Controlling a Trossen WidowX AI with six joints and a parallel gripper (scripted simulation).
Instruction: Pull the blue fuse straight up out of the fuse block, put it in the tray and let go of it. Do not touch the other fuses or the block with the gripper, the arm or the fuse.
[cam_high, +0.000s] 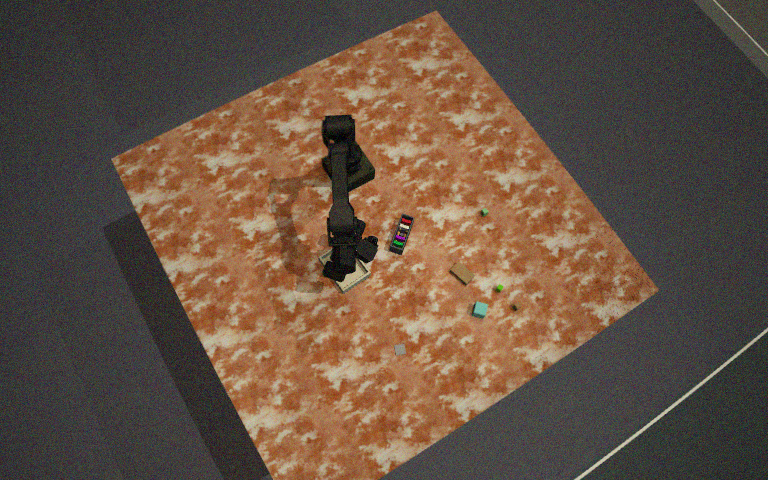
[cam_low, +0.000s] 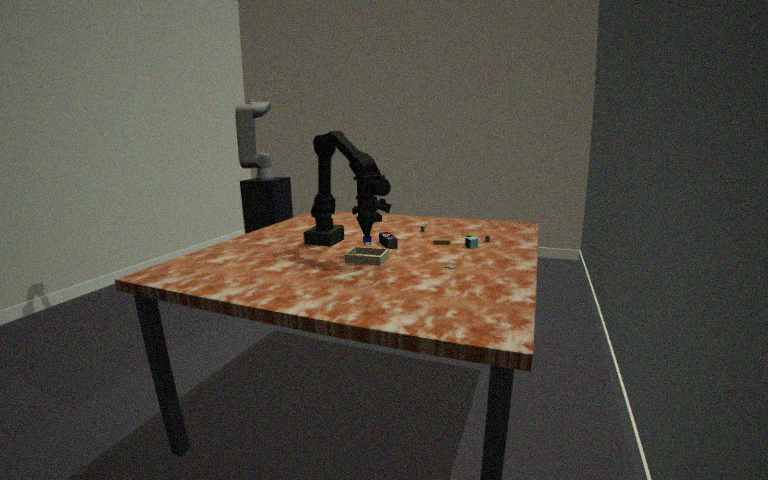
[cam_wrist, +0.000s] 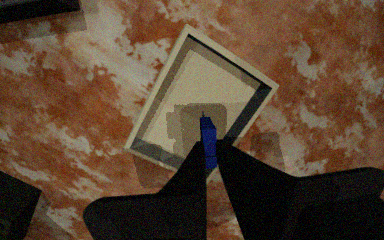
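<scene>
My gripper tip is now 10 mm above the blue fuse. The rest, counted from my gripper tip: cream tray: 80 mm below; grey square: 300 mm ahead, 80 mm below, 30 mm to the right; brown flat piece: 270 mm to the left, 240 mm ahead, 70 mm below.
</scene>
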